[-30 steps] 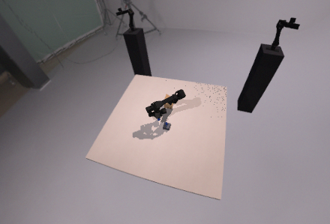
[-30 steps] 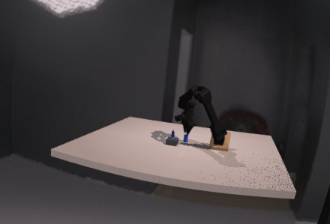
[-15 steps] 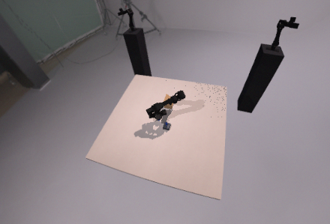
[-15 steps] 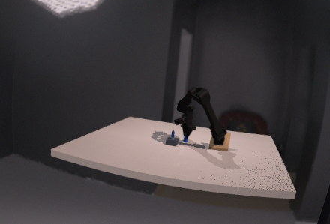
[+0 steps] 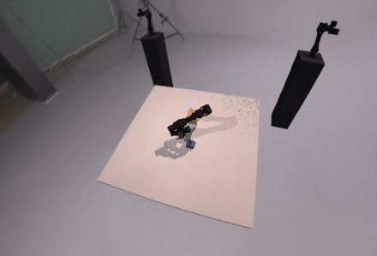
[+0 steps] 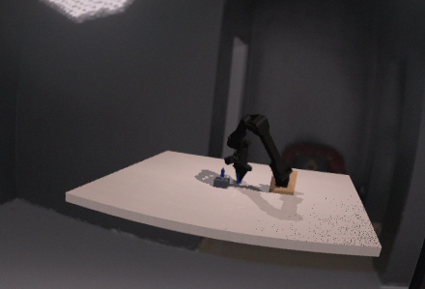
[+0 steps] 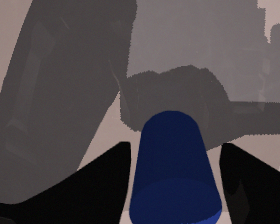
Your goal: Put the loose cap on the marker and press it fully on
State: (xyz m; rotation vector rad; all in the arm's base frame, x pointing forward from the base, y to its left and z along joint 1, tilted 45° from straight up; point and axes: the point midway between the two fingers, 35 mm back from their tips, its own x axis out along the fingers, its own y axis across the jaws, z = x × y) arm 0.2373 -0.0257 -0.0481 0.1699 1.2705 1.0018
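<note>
My gripper tip is 120 mm to the right of the holder block and 60 mm short of it. From my gripper tip the other things lie so: blue cap: 10 mm above.
</note>
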